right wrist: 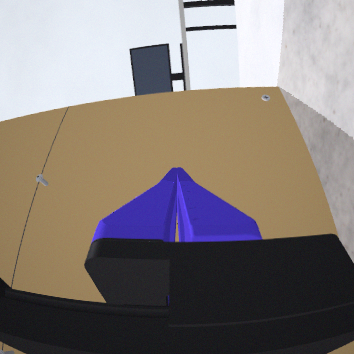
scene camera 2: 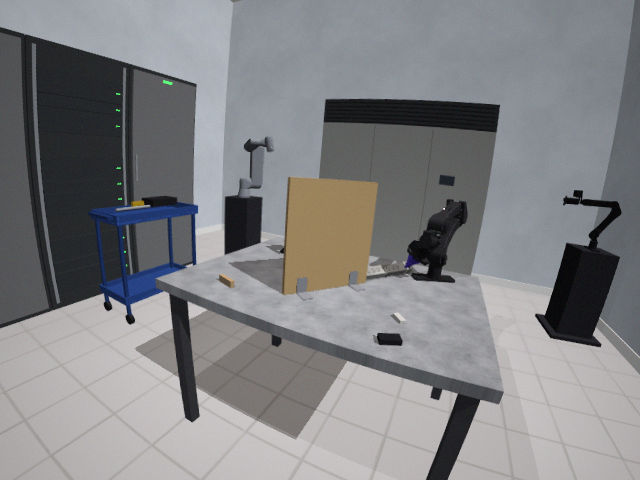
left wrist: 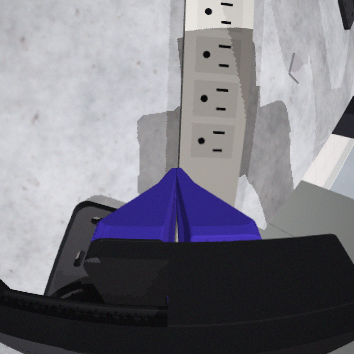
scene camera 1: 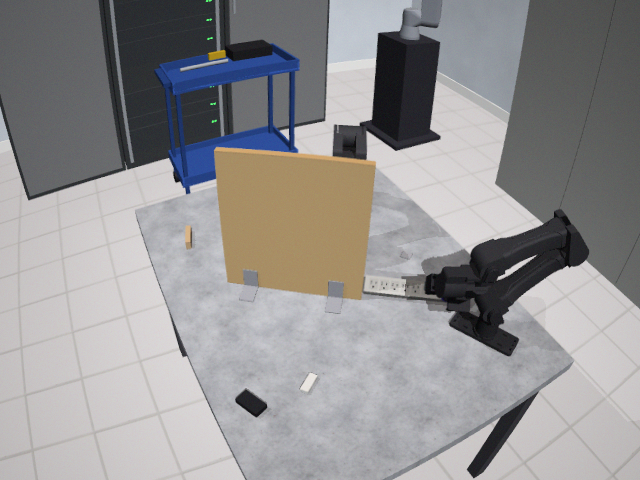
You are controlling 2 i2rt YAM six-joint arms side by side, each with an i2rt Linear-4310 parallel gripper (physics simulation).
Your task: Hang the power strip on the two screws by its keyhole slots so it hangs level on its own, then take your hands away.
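Where they show: left gripper, fingertip midpoint: (scene camera 2: 405, 267) (left wrist: 175, 176) (scene camera 1: 443, 298); right gripper, fingertip midpoint: (right wrist: 176, 175); left arm's base, origin of the base link: (scene camera 2: 433, 278) (scene camera 1: 484, 333).
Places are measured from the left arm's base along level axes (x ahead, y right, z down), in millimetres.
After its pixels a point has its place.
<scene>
The off-white power strip (scene camera 1: 385, 285) @[x 49, y 302, z -40 mm] (scene camera 2: 377, 270) @[x 42, y 284, z -38 mm] (left wrist: 212, 115) @[x -11, y 193, z -39 mm] lies on the table with its sockets facing up, beside the upright tan board (scene camera 1: 294, 222) @[x 191, y 499, z -236 mm] (scene camera 2: 330, 232) @[x 199, y 515, z -227 mm] (right wrist: 135, 135) @[x 237, y 619, z -159 mm]. My left gripper (scene camera 2: 408, 265) @[x -1, y 146, z -46 mm] (left wrist: 175, 176) @[x -1, y 146, z -46 mm] is shut and empty, its tips over the strip's near end by one long edge. That end is partly hidden by the fingers. My right gripper (right wrist: 176, 175) @[x 170, y 575, z -116 mm] is shut and empty in front of the board. In the right wrist view, one screw (right wrist: 42, 179) @[x 206, y 580, z -243 mm] sticks out on a thin dark line, and another screw head (right wrist: 265, 97) @[x 257, y 656, z -22 mm] sits near a corner. A piece of metal is cut off at the lower left.
Two grey metal brackets (scene camera 1: 249, 285) @[x 256, y 608, z -4 mm] (scene camera 1: 334, 297) @[x 142, y 401, z -3 mm] stand at the board's foot. The grey table (scene camera 1: 361, 372) @[x 303, y 198, z 0 mm] also holds a black block (scene camera 1: 251, 402) @[x 544, y 332, z -16 mm], a white block (scene camera 1: 308, 382) @[x 412, y 273, z -11 mm] and a small tan block (scene camera 1: 188, 237) @[x 247, y 879, z -27 mm]. A blue cart (scene camera 1: 232, 77) stands behind.
</scene>
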